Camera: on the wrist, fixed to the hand. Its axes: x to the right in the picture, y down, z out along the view.
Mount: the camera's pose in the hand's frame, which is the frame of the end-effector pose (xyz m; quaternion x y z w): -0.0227 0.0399 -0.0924 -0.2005 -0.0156 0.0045 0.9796
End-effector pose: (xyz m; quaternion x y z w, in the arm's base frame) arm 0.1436 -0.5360 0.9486 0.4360 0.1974 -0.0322 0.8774
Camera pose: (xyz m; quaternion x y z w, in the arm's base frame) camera 0.1024 -0.4421 0.9371 0.2516 0.1842 0.0052 0.9501
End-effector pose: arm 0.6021 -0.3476 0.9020 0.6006 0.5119 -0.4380 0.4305
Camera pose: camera 0.6475 -0.2680 0.9494 0.4975 0.5799 -0.3339 0.5521
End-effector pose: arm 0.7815 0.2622 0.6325 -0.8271 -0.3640 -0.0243 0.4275
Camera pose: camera 0.8147 0.1673 0.6555 -0.8980 -0.3546 -0.0820 0.2474
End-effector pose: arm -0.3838 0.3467 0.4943 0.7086 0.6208 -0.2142 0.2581
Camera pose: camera -0.3490 0.3838 0.5841 0.6418 0.6438 -0.0952 0.4055
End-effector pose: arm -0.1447 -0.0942 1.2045 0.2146 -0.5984 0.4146 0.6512
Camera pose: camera -0.1196 -0.0065 1.1564 0.0834 -0.6804 0.2857 0.6697
